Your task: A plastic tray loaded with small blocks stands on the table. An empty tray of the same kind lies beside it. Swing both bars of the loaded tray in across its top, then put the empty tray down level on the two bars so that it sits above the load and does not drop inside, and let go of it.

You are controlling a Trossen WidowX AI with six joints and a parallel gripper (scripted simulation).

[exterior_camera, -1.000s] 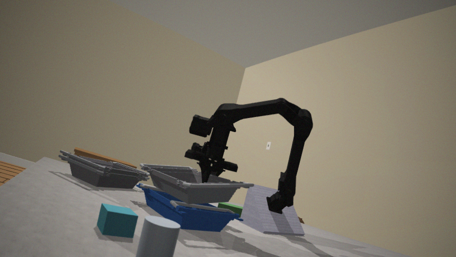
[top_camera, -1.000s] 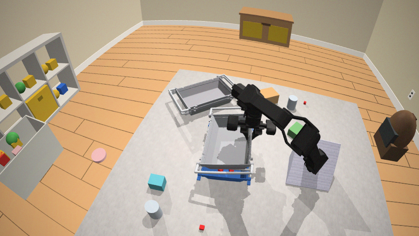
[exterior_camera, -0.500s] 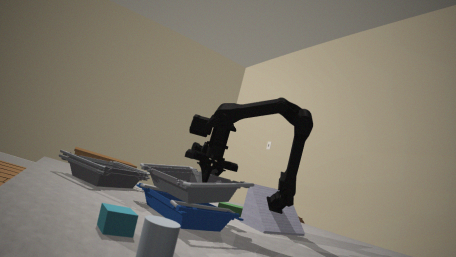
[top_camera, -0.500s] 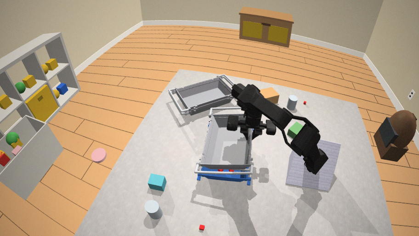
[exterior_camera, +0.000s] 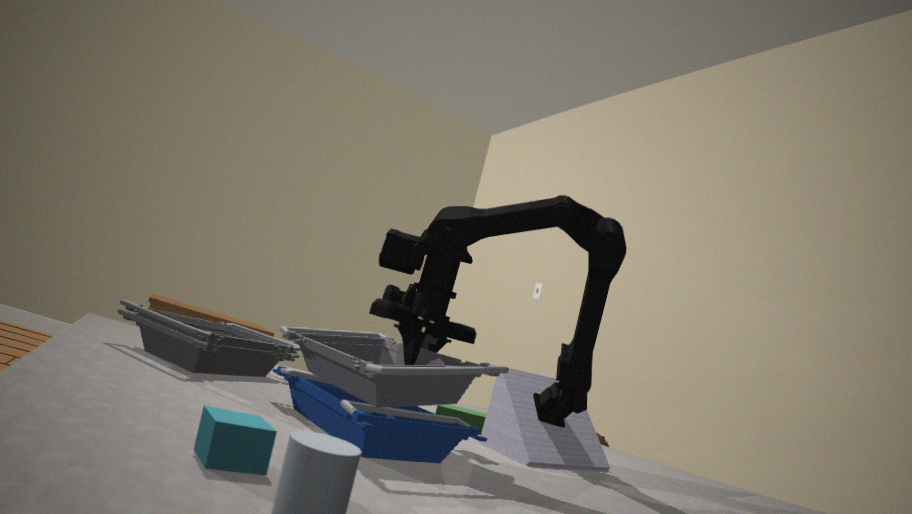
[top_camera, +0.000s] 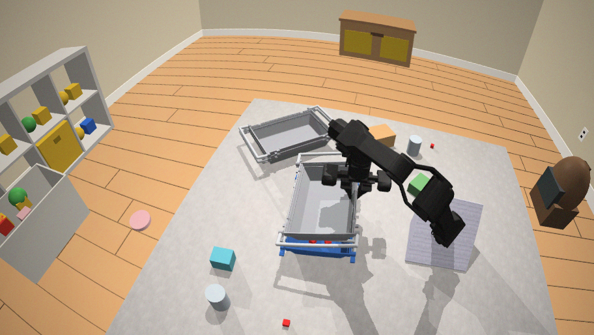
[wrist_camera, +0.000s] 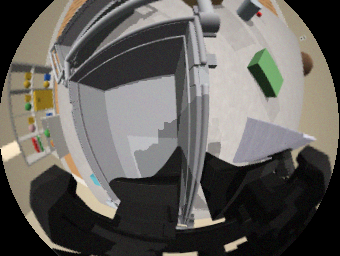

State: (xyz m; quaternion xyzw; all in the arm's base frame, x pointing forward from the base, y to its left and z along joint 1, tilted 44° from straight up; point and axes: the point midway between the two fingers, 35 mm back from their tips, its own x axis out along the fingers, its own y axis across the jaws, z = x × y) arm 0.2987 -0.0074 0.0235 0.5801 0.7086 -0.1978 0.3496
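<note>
Right now the grey plastic tray is 70 mm ahead of my gripper tip, 40 mm to the left of it and 10 mm above it. Also, from my gripper tip: orange box (420 mm to the right, 80 mm below, 10 mm ahead); teal cube (290 mm to the left, 270 mm ahead, 90 mm below).
</note>
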